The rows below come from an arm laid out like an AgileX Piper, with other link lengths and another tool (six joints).
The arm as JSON. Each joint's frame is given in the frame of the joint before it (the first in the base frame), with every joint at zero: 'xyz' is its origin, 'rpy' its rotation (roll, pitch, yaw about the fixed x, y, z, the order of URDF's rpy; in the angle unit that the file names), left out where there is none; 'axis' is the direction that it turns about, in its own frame. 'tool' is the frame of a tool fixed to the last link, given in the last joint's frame.
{
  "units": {
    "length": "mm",
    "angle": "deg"
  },
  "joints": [
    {
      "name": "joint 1",
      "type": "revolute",
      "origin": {
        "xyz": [
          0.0,
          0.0,
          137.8
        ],
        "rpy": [
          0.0,
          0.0,
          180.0
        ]
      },
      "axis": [
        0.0,
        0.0,
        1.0
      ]
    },
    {
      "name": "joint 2",
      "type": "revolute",
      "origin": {
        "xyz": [
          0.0,
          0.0,
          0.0
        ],
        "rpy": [
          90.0,
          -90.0,
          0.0
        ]
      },
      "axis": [
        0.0,
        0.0,
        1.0
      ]
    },
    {
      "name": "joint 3",
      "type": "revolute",
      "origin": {
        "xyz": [
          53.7,
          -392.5,
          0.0
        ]
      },
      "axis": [
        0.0,
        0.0,
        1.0
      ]
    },
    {
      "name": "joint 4",
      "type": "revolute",
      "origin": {
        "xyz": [
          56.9,
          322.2,
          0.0
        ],
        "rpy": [
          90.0,
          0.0,
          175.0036
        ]
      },
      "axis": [
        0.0,
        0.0,
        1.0
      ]
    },
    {
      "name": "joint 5",
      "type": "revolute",
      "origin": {
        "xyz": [
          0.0,
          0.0,
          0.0
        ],
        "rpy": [
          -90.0,
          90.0,
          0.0
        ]
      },
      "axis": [
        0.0,
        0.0,
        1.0
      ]
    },
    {
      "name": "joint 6",
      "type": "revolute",
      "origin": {
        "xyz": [
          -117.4,
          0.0,
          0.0
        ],
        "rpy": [
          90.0,
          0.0,
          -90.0
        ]
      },
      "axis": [
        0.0,
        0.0,
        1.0
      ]
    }
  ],
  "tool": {
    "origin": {
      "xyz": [
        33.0,
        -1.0,
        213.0
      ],
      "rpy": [
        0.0,
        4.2,
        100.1
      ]
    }
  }
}
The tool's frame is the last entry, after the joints.
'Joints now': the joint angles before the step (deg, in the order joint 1, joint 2, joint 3, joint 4, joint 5, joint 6). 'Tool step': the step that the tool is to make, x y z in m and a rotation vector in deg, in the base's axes. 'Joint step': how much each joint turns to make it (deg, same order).
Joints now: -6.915, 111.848, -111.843, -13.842, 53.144, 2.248
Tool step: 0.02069, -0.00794, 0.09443, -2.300, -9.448, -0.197
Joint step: 0.021, -0.761, -9.047, -1.151, 0.152, -0.026
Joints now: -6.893, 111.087, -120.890, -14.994, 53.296, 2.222
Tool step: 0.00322, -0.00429, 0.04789, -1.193, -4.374, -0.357
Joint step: 0.011, -0.197, -4.971, -0.715, 0.700, -0.041
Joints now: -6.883, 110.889, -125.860, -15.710, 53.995, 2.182
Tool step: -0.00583, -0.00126, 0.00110, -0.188, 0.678, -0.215
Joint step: -0.007, -0.298, -0.204, -0.170, 1.137, -0.264
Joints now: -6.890, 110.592, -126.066, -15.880, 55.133, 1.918
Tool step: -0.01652, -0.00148, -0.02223, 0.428, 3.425, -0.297
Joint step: -0.268, -1.384, 3.698, 0.188, 1.102, -0.340
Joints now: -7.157, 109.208, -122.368, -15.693, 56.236, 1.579
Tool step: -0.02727, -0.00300, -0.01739, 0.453, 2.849, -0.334
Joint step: -0.665, -3.372, 6.317, 0.348, -0.138, -0.321
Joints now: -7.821, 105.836, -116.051, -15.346, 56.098, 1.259
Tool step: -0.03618, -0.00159, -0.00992, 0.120, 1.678, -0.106
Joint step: -0.739, -5.303, 8.389, 0.206, -1.527, -0.305
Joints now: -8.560, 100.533, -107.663, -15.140, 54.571, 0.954
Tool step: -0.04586, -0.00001, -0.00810, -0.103, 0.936, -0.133
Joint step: -0.771, -6.908, 10.039, -0.076, -2.320, -0.084
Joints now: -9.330, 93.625, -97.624, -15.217, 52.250, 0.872
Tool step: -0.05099, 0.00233, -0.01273, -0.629, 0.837, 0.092
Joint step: -0.514, -7.550, 10.768, -0.673, -2.594, -0.005
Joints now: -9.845, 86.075, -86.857, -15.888, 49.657, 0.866
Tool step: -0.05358, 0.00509, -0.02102, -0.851, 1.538, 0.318
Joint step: -0.120, -7.398, 10.519, -1.067, -1.828, -0.002
